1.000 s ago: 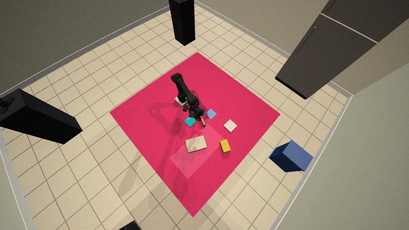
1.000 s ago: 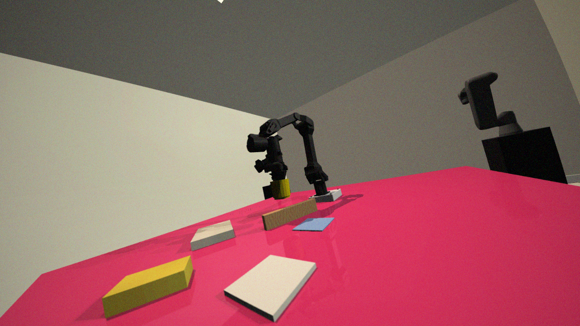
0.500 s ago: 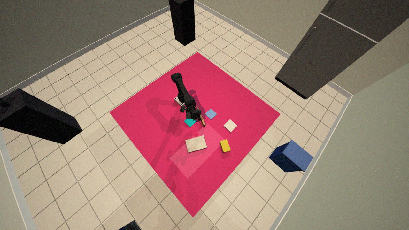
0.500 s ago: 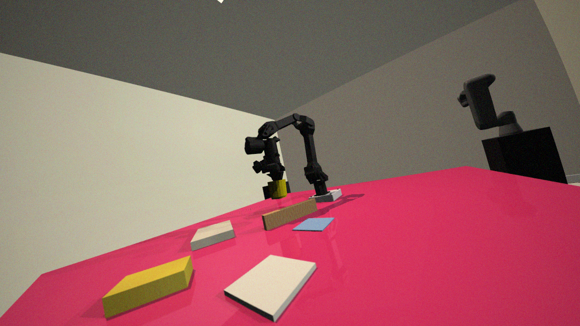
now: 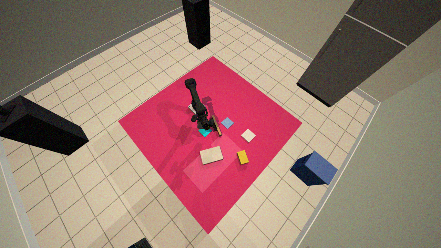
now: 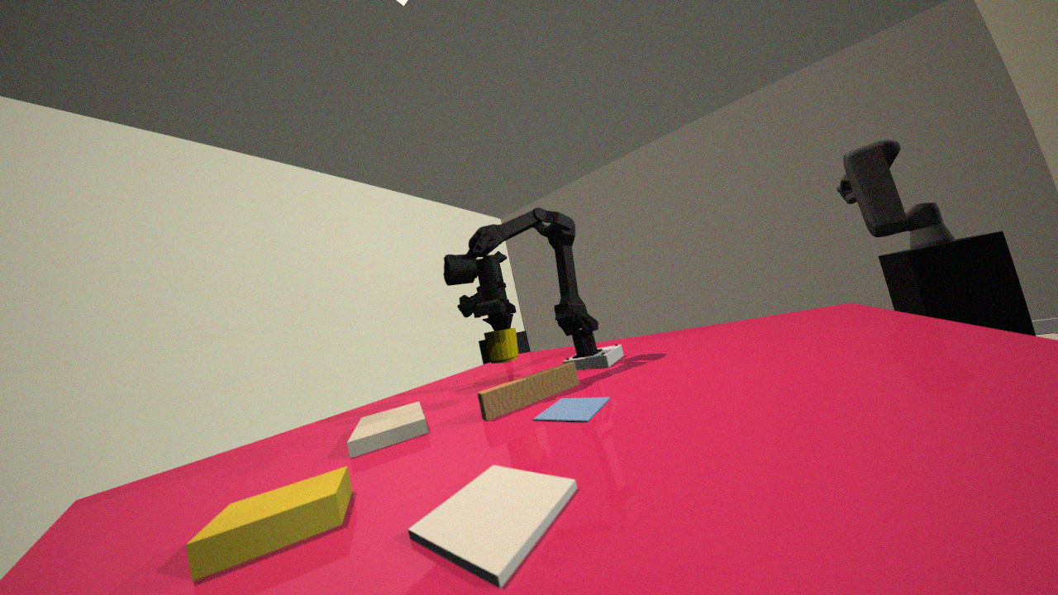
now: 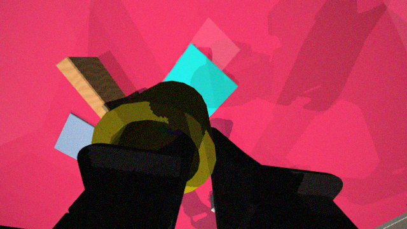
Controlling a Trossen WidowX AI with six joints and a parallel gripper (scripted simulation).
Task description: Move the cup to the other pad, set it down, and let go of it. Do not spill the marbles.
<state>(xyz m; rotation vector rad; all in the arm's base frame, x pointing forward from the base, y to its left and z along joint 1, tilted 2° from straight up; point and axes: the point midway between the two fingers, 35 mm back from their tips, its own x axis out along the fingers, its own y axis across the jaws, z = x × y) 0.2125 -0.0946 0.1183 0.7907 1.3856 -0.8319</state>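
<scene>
Right now my gripper tip is 10 mm short of the cyan pad and 120 mm above it. The rest, counted from my gripper tip: wooden bar (60 mm ahead, 100 mm to the left, 90 mm below); then light blue pad (100 mm ahead, 210 mm to the left, 120 mm below); then yellow cup (20 mm ahead, 10 mm to the left).
</scene>
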